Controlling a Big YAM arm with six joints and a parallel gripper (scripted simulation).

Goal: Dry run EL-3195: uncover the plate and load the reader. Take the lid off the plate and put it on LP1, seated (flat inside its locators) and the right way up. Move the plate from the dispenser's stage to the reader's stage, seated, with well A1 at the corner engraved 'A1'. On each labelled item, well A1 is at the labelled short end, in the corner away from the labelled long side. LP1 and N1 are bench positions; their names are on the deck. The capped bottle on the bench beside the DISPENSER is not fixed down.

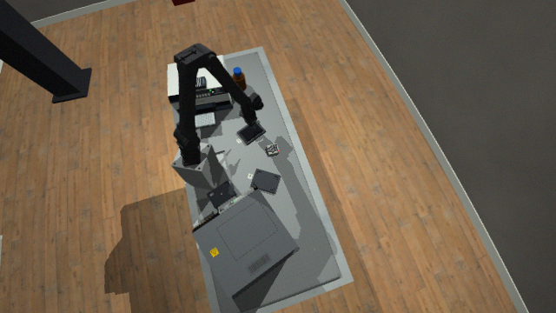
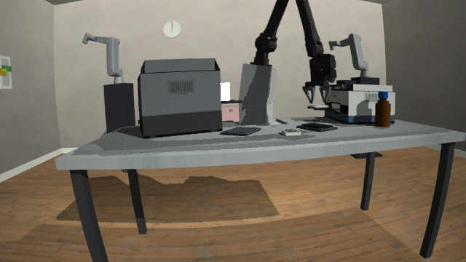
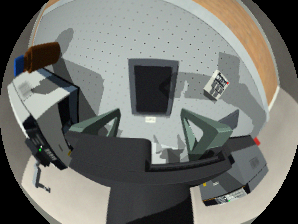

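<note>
My hand is 30 cm past the lidded plate, 10 cm to the right of it and 4 cm above it. From my hand the other things lie so: brown capped bottle 39 cm to the left, 3 cm behind, 2 cm below.
</note>
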